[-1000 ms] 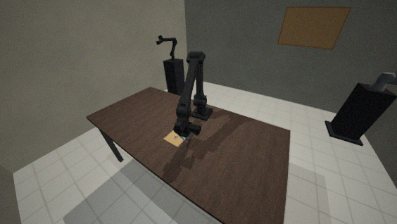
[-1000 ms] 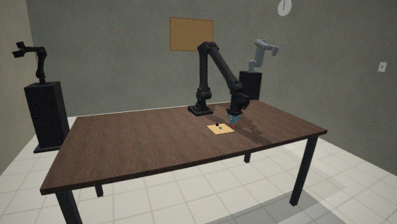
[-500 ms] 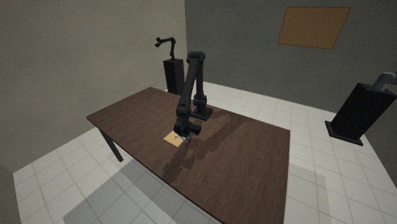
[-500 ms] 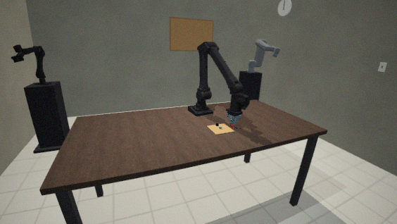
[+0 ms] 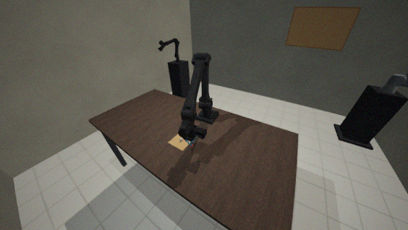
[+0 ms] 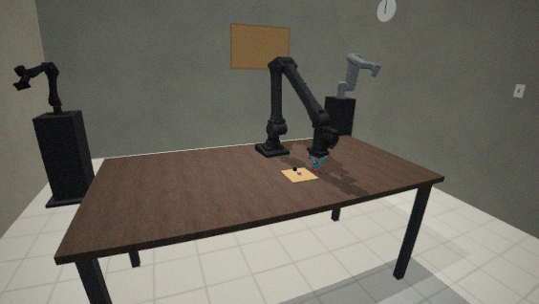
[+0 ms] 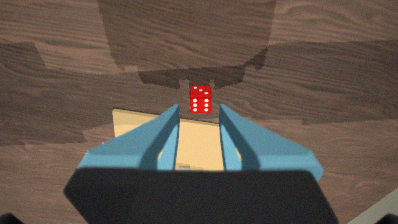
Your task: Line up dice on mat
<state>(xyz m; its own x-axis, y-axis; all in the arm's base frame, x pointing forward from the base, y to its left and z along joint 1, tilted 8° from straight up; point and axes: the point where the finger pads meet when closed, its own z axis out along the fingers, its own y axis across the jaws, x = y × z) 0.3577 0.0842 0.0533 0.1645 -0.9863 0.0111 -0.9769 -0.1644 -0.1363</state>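
My hand is 20 mm above the red die. The rest, counted from my hand: white die (100 mm to the right, 20 mm below); then black die (100 mm to the right, 50 mm behind, 20 mm below); then tan mat (100 mm to the right, 30 mm below).
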